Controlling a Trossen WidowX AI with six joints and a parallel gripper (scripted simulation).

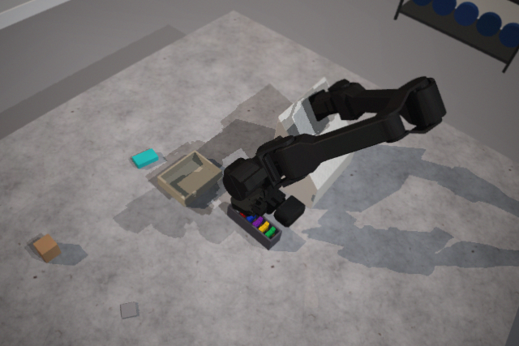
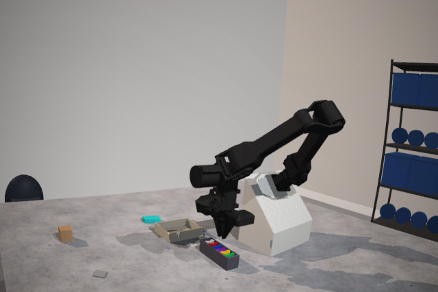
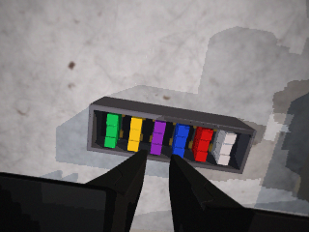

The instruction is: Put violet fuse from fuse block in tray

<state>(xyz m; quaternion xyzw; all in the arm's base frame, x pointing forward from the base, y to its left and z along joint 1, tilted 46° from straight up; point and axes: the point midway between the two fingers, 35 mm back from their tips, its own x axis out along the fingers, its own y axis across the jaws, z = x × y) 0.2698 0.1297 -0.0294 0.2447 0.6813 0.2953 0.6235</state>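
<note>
Right now the violet fuse is 50 mm below my gripper tip. From my gripper tip the other things lie so: teal block 60 mm ahead, 350 mm to the right, 70 mm below; then flat grey tile 340 mm ahead, 40 mm to the right, 70 mm below; then beige tray 20 mm ahead, 220 mm to the right, 70 mm below.
</note>
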